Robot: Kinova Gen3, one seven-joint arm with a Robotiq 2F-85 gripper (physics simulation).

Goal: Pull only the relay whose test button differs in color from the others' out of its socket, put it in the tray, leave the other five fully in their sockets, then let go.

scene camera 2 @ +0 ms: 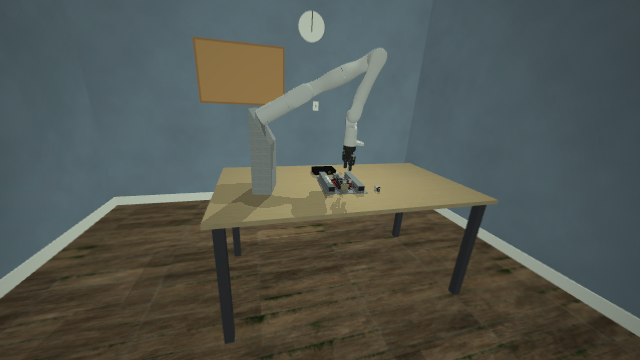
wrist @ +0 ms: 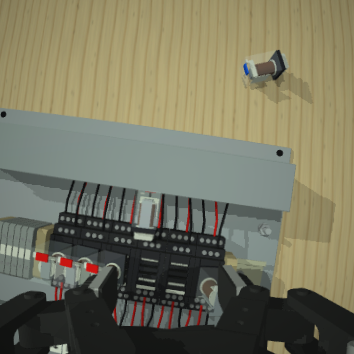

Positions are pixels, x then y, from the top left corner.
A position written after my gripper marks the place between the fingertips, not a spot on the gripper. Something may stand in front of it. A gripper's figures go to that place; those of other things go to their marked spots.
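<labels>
My gripper point(wrist: 167, 282) is 0.17 m from the lens. There's a relay point(wrist: 146, 208) that's 0.23 m from the lens, and another relay point(wrist: 67, 268) that's also 0.23 m from the lens. Then there's a relay point(wrist: 42, 256) that's 0.24 m from the lens.
</labels>
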